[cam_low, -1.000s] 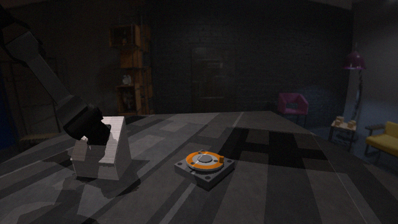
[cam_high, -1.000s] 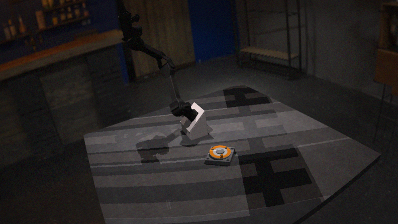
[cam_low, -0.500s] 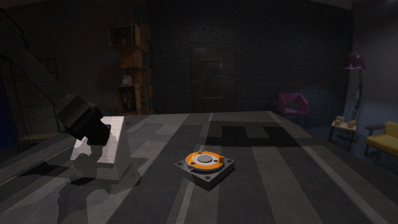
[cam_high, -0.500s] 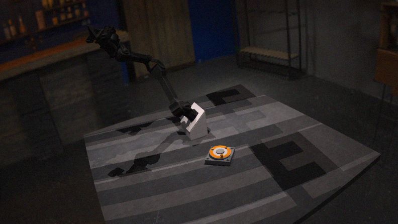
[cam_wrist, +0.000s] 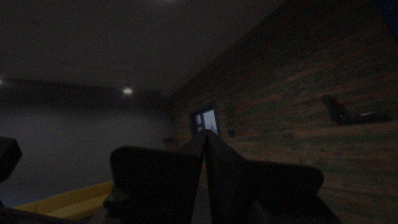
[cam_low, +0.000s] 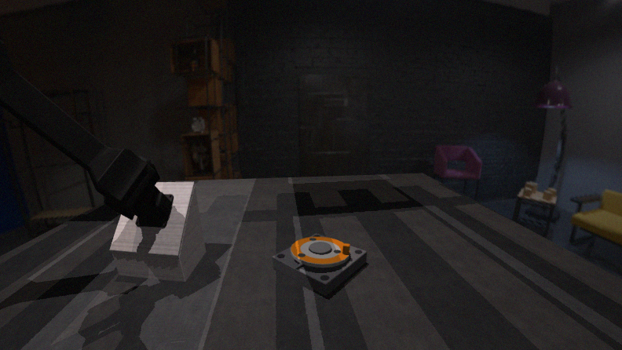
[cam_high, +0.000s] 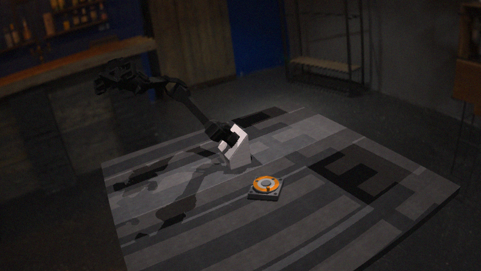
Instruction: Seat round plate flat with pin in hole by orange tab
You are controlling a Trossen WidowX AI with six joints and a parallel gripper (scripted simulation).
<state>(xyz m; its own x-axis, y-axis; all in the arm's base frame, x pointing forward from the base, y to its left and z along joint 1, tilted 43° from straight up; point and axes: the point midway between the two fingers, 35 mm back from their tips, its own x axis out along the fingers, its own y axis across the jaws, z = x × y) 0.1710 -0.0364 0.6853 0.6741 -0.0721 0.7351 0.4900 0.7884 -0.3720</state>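
Right now my gripper tip is 580 mm above the base, 520 mm to the right of it and 110 mm short of it.
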